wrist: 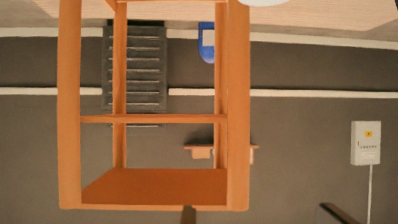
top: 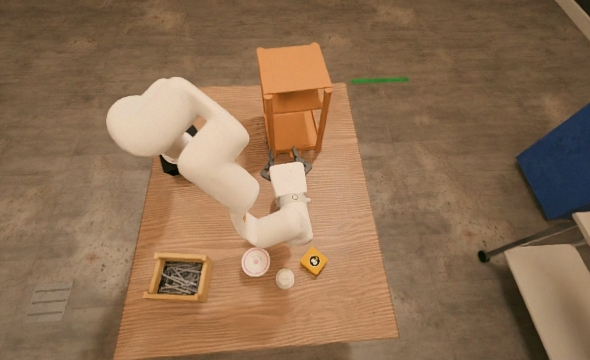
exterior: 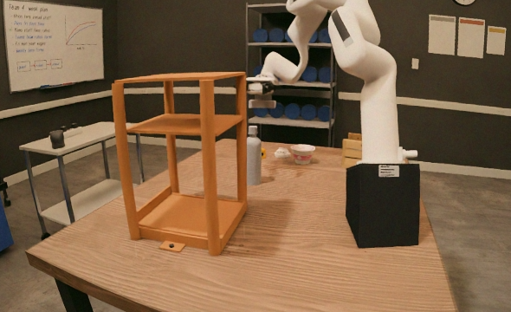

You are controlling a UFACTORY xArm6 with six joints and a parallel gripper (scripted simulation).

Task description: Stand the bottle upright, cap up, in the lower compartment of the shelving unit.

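Now: the grey bottle 18 cm below my hand. From my hand the other things lie so: orange shelving unit 30 cm to the left, 12 cm below, 10 cm ahead.
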